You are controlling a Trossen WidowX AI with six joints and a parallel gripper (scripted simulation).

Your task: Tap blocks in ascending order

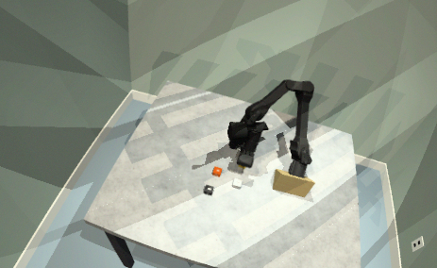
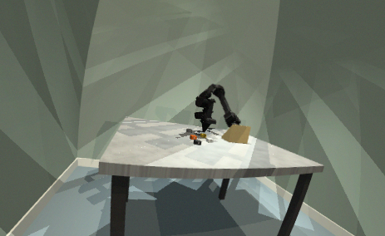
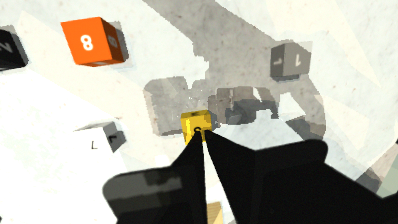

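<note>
Right now the yellow block is 2 cm below my gripper tip. The rest, counted from my gripper tip: grey block 11 cm to the right, 7 cm ahead, 2 cm below; then white block 12 cm to the left, 2 cm below; then orange block 9 cm to the left, 9 cm ahead, 2 cm below.
</note>
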